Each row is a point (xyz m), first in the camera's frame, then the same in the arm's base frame.
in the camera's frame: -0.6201 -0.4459 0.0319
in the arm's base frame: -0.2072 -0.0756 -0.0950
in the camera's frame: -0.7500 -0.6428 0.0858
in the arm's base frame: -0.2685 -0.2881 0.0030
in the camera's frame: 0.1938 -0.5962 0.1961
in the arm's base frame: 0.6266 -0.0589 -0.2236
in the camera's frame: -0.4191 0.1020 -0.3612
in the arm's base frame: -0.2665 0.4668 -0.5394
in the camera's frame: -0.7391 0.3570 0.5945
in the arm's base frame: -0.2870 0.7339 0.4651
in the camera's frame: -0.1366 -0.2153 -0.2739
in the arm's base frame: 0.0866 0.2153 -0.5528
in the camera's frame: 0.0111 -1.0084 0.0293
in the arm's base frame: 0.4851 -0.5099 -0.3117
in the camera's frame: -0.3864 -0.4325 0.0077
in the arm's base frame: -0.0034 -0.0211 -0.1994
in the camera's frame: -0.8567 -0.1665 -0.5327
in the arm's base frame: -0.6727 0.1090 -0.5445
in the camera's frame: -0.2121 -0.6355 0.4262
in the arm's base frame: 0.3398 -0.1541 0.1341
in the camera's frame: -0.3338 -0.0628 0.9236
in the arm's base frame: 0.2817 0.4241 0.6365
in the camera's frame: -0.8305 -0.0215 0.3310
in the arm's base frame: -0.3843 0.3251 0.2542
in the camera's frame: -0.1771 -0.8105 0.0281
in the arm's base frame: 0.2719 -0.3510 -0.2493
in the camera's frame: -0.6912 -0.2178 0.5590
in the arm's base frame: -0.1393 0.1769 0.4213
